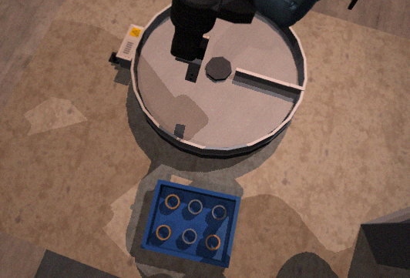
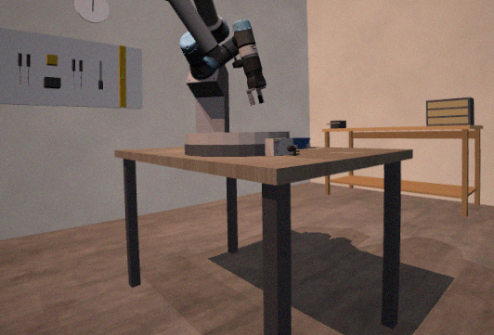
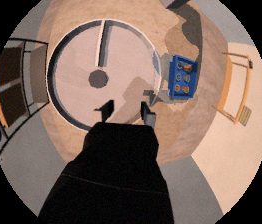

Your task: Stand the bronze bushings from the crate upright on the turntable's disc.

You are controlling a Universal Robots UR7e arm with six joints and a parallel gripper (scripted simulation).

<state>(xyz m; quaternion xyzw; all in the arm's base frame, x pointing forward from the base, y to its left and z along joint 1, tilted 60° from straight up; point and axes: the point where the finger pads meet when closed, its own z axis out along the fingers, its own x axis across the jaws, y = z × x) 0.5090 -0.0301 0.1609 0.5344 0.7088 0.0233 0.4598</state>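
The blue crate lies 29 cm to the left of my hand, 19 cm below it and 2 cm behind it. The rest, counted from my hand: turntable disc: 17 cm below, 8 cm to the right, 4 cm behind.
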